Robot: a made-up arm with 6 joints.
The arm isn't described. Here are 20 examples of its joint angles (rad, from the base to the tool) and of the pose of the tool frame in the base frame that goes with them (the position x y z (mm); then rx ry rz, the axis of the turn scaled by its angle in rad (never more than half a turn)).
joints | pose
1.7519 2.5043 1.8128 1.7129 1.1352 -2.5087 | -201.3 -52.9 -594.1 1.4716 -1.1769 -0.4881
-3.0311 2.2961 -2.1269 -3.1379 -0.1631 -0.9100 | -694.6 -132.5 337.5 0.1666 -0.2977 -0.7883
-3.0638 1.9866 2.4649 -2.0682 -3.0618 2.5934 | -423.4 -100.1 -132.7 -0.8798 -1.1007 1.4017
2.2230 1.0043 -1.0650 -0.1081 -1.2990 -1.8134 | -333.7 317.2 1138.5 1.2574 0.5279 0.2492
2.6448 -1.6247 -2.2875 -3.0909 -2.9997 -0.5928 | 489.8 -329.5 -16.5 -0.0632 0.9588 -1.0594
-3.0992 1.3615 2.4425 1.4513 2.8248 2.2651 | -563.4 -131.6 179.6 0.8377 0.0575 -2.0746
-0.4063 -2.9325 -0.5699 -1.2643 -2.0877 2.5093 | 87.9 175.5 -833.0 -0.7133 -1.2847 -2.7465
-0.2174 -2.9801 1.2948 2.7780 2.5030 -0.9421 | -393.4 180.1 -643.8 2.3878 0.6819 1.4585
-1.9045 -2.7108 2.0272 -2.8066 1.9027 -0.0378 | 226.9 648.0 -244.6 -1.8459 2.0307 0.7641
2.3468 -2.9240 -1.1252 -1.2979 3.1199 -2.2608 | -74.3 2.3 -678.5 0.9816 0.1038 1.2893
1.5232 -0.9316 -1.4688 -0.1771 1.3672 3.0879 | -76.2 -1060.4 454.6 0.6655 0.9461 -1.4470
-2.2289 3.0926 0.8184 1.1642 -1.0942 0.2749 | 108.8 277.6 -943.2 -2.3622 0.1411 0.9572
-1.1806 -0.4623 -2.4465 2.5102 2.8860 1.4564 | -67.9 376.4 644.6 -0.1514 0.5520 -2.1688
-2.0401 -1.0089 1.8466 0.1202 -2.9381 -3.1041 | 254.3 389.0 866.0 -1.2197 1.7912 0.6291
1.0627 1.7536 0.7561 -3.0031 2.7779 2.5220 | 433.1 873.6 -95.2 0.2447 -0.1295 0.3182
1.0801 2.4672 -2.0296 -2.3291 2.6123 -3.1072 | 267.3 484.8 -57.3 1.9353 -1.3129 0.6239
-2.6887 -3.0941 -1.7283 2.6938 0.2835 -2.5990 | -477.1 -316.2 -413.3 1.4843 0.3940 -2.1129
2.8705 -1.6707 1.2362 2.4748 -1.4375 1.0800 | 824.0 -178.0 650.0 -1.0359 -0.4013 0.3123
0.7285 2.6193 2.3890 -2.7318 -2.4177 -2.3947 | 11.9 144.5 -229.2 -0.4343 1.2086 1.1669
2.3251 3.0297 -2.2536 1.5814 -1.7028 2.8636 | -181.4 358.9 -216.0 -1.2782 1.0913 -0.2942
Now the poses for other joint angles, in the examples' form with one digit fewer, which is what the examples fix.
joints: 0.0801 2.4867 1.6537 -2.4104 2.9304 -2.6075
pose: 240 51 -541 -0.030 1.163 -0.175
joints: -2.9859 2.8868 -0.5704 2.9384 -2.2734 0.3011
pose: -347 -84 -823 0.120 1.710 0.570
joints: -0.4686 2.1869 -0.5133 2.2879 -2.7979 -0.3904
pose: 817 -400 -267 2.109 -0.741 -1.958
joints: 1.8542 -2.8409 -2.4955 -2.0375 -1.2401 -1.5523
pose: -253 160 -254 0.412 -1.735 -0.724
